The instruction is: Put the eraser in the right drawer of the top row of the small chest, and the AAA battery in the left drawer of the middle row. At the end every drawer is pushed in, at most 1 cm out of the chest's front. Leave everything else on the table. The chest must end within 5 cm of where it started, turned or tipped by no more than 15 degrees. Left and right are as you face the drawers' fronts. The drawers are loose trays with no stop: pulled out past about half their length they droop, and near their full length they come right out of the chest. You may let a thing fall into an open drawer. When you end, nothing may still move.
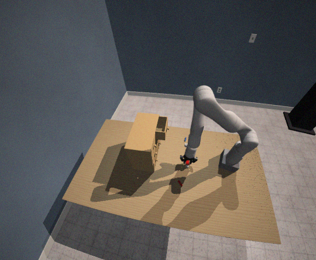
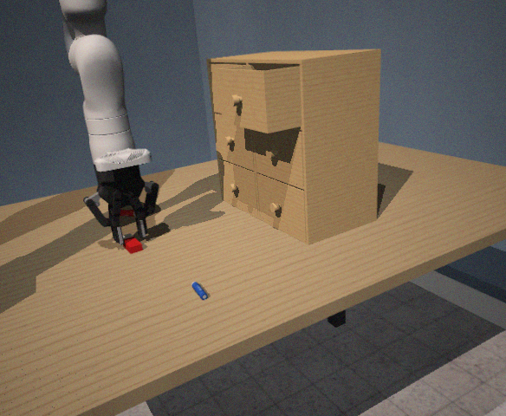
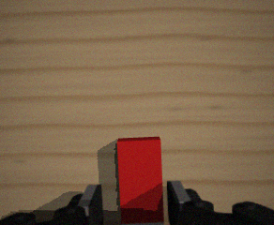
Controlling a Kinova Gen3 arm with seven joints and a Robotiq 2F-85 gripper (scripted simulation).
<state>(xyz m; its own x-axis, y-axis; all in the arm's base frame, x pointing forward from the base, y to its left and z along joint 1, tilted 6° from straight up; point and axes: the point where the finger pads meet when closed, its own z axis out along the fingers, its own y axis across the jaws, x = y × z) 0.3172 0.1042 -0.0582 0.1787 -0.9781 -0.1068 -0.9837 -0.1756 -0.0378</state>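
The white eraser lies 20 mm below my hand and 10 mm to the left of it. From my hand the other things lie so: AAA battery (230 mm to the right, 70 mm ahead, 20 mm below); dark red battery (170 mm to the left, 20 mm below, 10 mm ahead).
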